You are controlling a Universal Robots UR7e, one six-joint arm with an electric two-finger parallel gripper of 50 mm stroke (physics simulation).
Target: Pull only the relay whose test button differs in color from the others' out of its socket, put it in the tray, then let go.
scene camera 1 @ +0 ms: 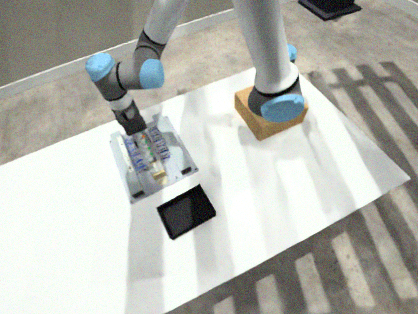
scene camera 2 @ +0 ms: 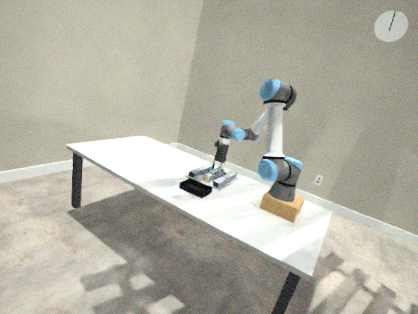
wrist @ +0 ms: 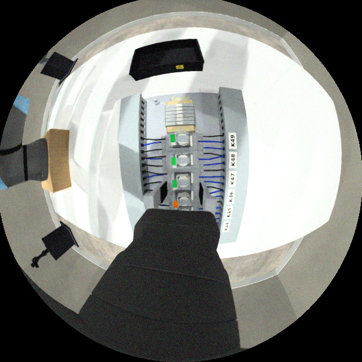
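Seen in the pictures: gripper, fingertip midpoint: (scene camera 1: 144, 143) (scene camera 2: 216, 170); arm's base, link origin: (scene camera 2: 281, 195).
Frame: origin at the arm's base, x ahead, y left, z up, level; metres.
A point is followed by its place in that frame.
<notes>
The relay with the orange test button (wrist: 183, 200) sits in its socket, fourth from the terminal blocks and roughly level with the K46 label. Its orange button (scene camera 1: 143, 136) {y -0.071, x 0.483, z -0.017 m} also shows in scene camera 1. Three relays with green buttons (wrist: 183, 140) (wrist: 183, 160) (wrist: 183, 180) sit in the same row. Another relay beyond the orange one is mostly hidden by the gripper body. My gripper (wrist: 182, 188) (scene camera 2: 218, 166) {y -0.054, x 0.491, z -0.038 m} is open and empty, its fingertips on either side of the orange-button relay; their exact height is unclear. The black tray (scene camera 1: 186, 212) {y 0.246, x 0.433, z -0.084 m} (scene camera 2: 196, 188) {y 0.224, x 0.441, z -0.084 m} (wrist: 167, 59) is empty.
Grey wire ducts (wrist: 131, 150) (wrist: 233, 115) flank the relay row, with black and blue wires between. Beige-ended terminal blocks (wrist: 180, 115) (scene camera 1: 159, 175) {y 0.090, x 0.476, z -0.058 m} stand at the row's tray-side end. The arm's base stands on a wooden block (scene camera 1: 260, 131) {y 0.091, x 0.078, z -0.028 m} (scene camera 2: 281, 207) {y 0.089, x -0.040, z -0.029 m} (wrist: 60, 160).
</notes>
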